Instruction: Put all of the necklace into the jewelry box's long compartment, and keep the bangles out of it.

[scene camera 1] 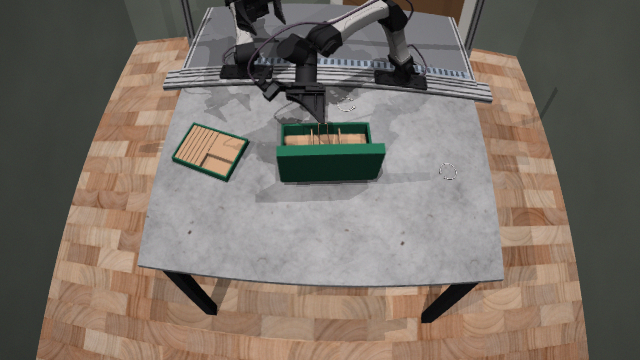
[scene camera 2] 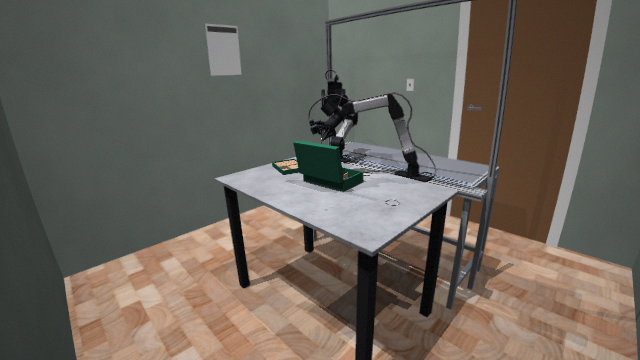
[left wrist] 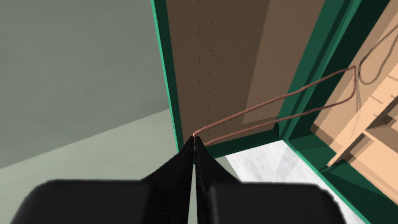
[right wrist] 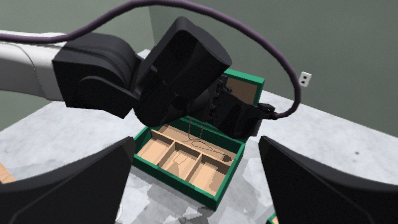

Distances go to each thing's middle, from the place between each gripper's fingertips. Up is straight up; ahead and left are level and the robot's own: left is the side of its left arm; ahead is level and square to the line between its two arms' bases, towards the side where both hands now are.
My left hand [scene camera 1: 322, 123] is 30 mm past the green jewelry box [scene camera 1: 298, 162], 20 mm to the right of it and 120 mm above it. From my left hand the other things lie so: green-rimmed tray [scene camera 1: 204, 149]: 40 mm behind, 350 mm to the right, 220 mm below.
Right now my right hand is 200 mm short of the green jewelry box, 170 mm to the right of it and 260 mm above it. From my right hand the other things lie so: green-rimmed tray (180 mm ahead, 200 mm to the right, 370 mm below).
